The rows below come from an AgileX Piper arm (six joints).
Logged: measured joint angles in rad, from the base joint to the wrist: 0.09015 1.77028 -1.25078 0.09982 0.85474 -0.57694; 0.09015 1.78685 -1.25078 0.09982 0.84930 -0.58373; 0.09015 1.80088 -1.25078 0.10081 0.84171 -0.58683; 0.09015 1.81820 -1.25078 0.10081 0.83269 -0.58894; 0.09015 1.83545 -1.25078 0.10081 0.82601 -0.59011; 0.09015 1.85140 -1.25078 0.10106 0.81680 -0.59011; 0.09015 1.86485 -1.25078 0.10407 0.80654 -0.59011; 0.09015 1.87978 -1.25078 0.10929 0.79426 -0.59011; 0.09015 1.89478 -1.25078 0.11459 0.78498 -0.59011; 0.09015 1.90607 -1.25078 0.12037 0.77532 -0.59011; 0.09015 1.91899 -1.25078 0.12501 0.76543 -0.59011; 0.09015 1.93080 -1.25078 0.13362 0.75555 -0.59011; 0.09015 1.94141 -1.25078 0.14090 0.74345 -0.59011; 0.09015 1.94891 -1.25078 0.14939 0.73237 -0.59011; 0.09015 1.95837 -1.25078 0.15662 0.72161 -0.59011; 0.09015 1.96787 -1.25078 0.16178 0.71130 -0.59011; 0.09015 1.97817 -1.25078 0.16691 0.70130 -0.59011; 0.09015 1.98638 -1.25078 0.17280 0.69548 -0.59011
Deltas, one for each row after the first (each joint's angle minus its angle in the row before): 0.00000 0.01657 0.00000 0.00000 -0.00544 -0.00679; 0.00000 0.01403 0.00000 0.00099 -0.00759 -0.00310; 0.00000 0.01732 0.00000 0.00000 -0.00902 -0.00211; 0.00000 0.01725 0.00000 0.00000 -0.00668 -0.00117; 0.00000 0.01595 0.00000 0.00025 -0.00921 0.00000; 0.00000 0.01345 0.00000 0.00301 -0.01026 0.00000; 0.00000 0.01493 0.00000 0.00522 -0.01228 0.00000; 0.00000 0.01500 0.00000 0.00530 -0.00928 0.00000; 0.00000 0.01129 0.00000 0.00578 -0.00966 0.00000; 0.00000 0.01292 0.00000 0.00464 -0.00989 0.00000; 0.00000 0.01181 0.00000 0.00861 -0.00988 0.00000; 0.00000 0.01061 0.00000 0.00728 -0.01210 0.00000; 0.00000 0.00750 0.00000 0.00849 -0.01108 0.00000; 0.00000 0.00946 0.00000 0.00723 -0.01076 0.00000; 0.00000 0.00950 0.00000 0.00516 -0.01031 0.00000; 0.00000 0.01030 0.00000 0.00513 -0.01000 0.00000; 0.00000 0.00821 0.00000 0.00589 -0.00582 0.00000
